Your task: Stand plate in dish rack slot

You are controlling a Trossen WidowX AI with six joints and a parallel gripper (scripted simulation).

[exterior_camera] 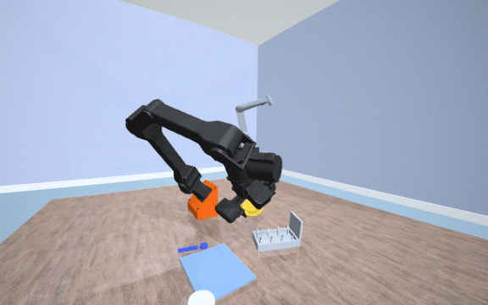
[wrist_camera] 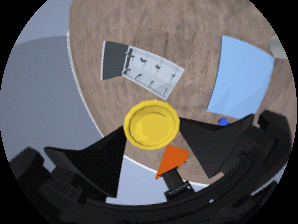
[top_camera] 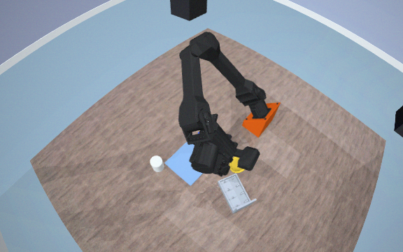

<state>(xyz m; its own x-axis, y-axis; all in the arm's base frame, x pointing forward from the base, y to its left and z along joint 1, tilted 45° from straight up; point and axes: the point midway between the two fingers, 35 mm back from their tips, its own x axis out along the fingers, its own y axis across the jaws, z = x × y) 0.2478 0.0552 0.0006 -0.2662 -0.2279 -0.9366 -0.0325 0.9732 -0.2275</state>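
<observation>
Now: the grey dish rack 6 cm ahead of my gripper tip, 4 cm to the left of it and 8 cm below it. Also, from my gripper tip: yellow plate: 1 cm above; blue spoon: 4 cm behind, 17 cm to the right, 10 cm below; light blue mat: 6 cm ahead, 16 cm to the right, 10 cm below.
</observation>
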